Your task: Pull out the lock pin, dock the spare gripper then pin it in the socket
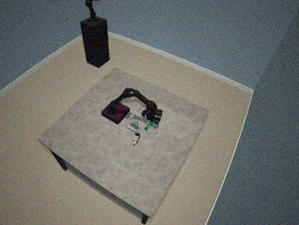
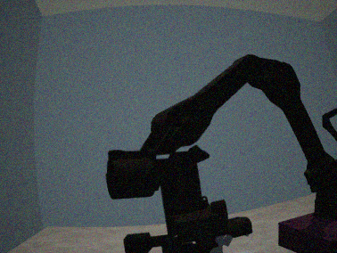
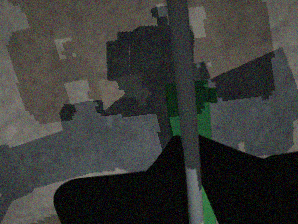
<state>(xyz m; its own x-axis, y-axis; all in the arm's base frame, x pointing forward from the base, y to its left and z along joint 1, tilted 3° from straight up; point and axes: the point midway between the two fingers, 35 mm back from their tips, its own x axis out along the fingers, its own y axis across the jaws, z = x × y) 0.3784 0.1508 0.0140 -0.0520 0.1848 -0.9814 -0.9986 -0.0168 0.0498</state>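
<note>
My gripper tip is now 10 mm short of the green bar, 30 mm to the left of it and 10 mm above it. Also, from my gripper tip: spare gripper: 260 mm to the right, 10 mm below; then grey socket block: 100 mm behind, 140 mm to the right, 20 mm above.
</note>
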